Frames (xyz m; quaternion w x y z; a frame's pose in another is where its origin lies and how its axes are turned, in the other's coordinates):
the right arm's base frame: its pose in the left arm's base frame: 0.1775 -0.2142 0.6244 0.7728 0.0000 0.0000 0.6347
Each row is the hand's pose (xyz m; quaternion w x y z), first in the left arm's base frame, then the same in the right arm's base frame.
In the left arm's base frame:
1: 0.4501 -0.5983 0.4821 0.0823 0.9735 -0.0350 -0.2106
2: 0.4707 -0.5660 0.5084 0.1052 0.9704 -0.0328 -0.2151
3: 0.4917 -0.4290 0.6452 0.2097 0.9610 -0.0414 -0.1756
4: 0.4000 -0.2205 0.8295 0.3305 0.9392 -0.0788 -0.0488
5: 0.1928 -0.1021 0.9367 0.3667 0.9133 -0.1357 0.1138
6: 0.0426 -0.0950 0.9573 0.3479 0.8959 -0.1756 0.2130
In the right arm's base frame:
1: -0.3238 -0.3421 -0.1423 0.0701 -0.7301 0.6449 0.2150
2: -0.2881 -0.3560 -0.1160 0.0552 -0.7291 0.6412 0.2330
3: -0.1496 -0.3500 0.0208 0.0506 0.7163 -0.6419 -0.2688
4: 0.0371 -0.2195 0.2051 0.2244 0.6758 -0.6570 -0.2475
5: 0.1129 0.0068 0.3123 0.3556 0.6197 -0.6845 -0.1448
6: 0.0907 0.1555 0.3329 0.4041 0.5809 -0.7044 -0.0562

